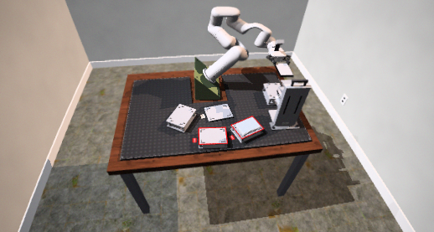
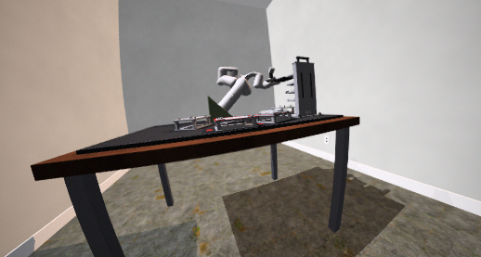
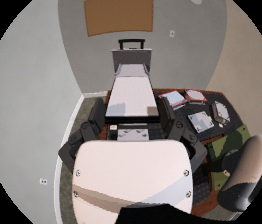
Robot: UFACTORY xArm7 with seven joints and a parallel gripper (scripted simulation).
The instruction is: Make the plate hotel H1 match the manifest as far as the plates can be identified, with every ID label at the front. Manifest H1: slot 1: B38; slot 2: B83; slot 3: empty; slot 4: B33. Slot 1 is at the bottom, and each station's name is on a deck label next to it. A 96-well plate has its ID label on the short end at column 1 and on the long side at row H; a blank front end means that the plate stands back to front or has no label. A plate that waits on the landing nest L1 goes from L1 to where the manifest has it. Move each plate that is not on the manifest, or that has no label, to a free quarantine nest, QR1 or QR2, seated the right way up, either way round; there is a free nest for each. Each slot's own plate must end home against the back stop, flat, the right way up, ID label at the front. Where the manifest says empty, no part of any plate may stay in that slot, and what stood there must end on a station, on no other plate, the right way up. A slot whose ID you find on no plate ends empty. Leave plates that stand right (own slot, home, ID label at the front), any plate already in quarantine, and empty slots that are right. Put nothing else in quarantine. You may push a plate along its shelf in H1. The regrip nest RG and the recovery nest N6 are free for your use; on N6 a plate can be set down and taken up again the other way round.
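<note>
Now: hand 5 cm short of the plate and 2 cm above it. From my hand the other things lie so: H1 deck label 13 cm ahead, 10 cm to the left, 28 cm below; then QR1 deck label 36 cm ahead, 34 cm to the right, 28 cm below.
</note>
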